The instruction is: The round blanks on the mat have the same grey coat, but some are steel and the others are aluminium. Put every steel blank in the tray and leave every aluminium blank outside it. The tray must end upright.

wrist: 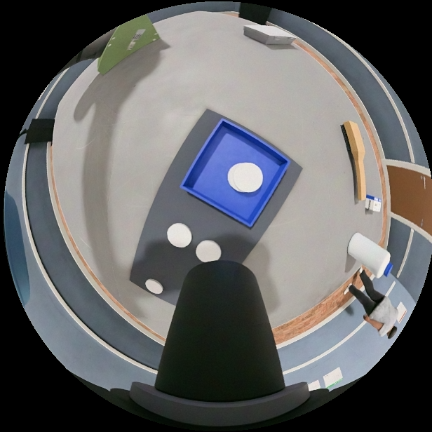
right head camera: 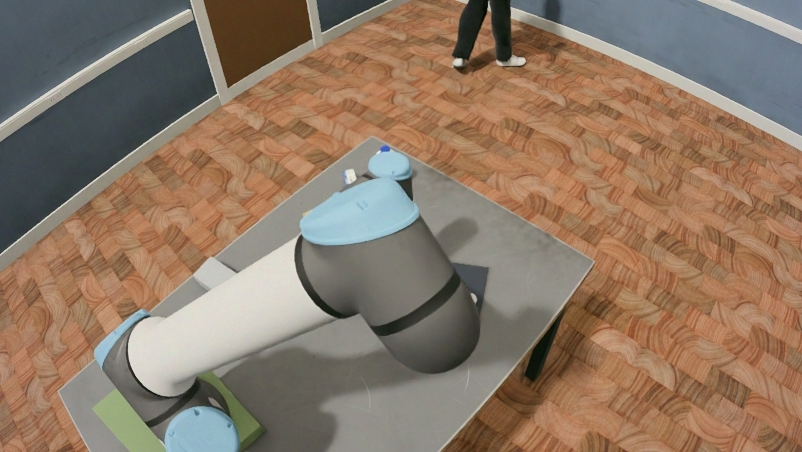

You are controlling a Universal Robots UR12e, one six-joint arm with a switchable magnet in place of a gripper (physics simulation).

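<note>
The blue tray [wrist: 215,165] stands upright on the dark mat [wrist: 160,215] [right head camera: 474,274]. In it, one round pale blank [wrist: 250,176] lies partly over another blank [wrist: 231,178], near the tray's right side in the wrist view. Outside the tray, one blank [wrist: 179,235] lies on the mat, another blank [wrist: 206,250] lies beside it near the magnet's outline, and a smaller-looking blank [wrist: 154,286] lies near the mat's corner. My magnet [wrist: 220,265] is above the mat, with no blank showing at its tip; its end face is hidden. The arm hides the magnet and tray in the head view.
A wooden brush [wrist: 357,155], a small box [wrist: 373,203] [right head camera: 349,176] and a white bottle [wrist: 368,254] are along one table side. A grey block [wrist: 270,35] [right head camera: 214,272] and the green base plate [wrist: 131,42] [right head camera: 120,418] are farther off. A person [wrist: 380,312] [right head camera: 485,28] stands beyond the table.
</note>
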